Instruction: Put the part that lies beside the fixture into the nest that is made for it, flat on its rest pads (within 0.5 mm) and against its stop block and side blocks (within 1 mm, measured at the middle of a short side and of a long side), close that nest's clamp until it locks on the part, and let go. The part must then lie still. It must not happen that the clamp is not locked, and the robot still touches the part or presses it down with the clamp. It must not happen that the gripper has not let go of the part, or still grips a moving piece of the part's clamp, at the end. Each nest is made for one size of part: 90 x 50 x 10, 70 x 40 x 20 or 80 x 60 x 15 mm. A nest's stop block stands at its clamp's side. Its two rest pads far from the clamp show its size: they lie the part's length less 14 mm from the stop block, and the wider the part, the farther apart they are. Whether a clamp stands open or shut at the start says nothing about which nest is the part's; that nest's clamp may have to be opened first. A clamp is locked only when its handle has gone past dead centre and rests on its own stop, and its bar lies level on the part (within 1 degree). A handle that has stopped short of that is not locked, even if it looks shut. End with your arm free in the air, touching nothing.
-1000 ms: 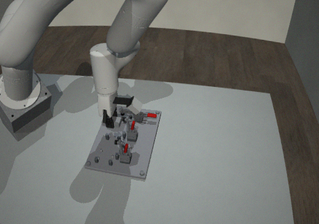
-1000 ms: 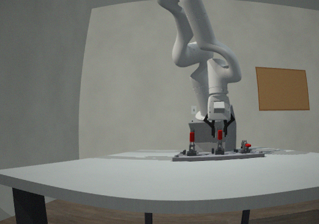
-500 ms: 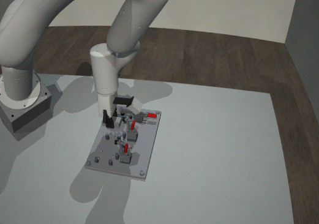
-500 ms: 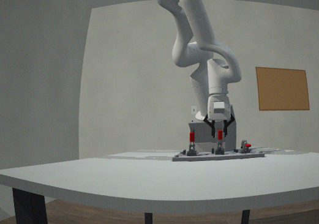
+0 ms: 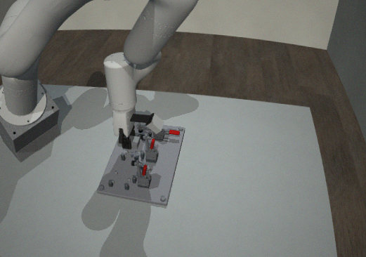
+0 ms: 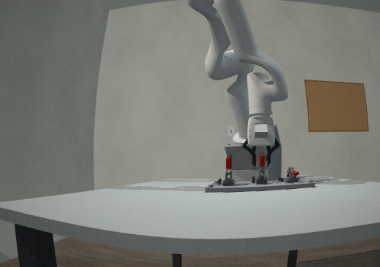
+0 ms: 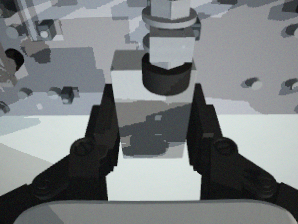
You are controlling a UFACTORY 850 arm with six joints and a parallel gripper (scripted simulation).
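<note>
Now: the fixture plate 8 cm below my hand, 5 cm ahead of it and 1 cm to the right of it. The rest, counted from my hand: part: 1 cm below.
</note>
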